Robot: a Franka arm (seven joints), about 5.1 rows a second.
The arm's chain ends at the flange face. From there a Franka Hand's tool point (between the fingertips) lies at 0.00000 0.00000 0.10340 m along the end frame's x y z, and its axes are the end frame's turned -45 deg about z.
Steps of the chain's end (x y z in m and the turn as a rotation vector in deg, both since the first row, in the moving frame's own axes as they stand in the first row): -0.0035, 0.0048, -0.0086, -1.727, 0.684, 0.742; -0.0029, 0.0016, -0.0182, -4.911, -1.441, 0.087; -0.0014, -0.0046, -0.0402, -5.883, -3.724, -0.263; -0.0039, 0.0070, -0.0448, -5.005, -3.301, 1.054; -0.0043, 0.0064, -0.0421, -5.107, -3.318, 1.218
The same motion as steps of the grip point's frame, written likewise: -0.0072, 0.0040, -0.0087, -1.705, -0.738, 0.742; -0.0113, 0.0035, -0.0186, -2.454, -4.492, 0.087; -0.0100, -0.0015, -0.0410, -1.527, -6.793, -0.263; -0.0183, 0.0043, -0.0454, -1.205, -5.873, 1.054; -0.0183, 0.0036, -0.0427, -1.265, -5.957, 1.218
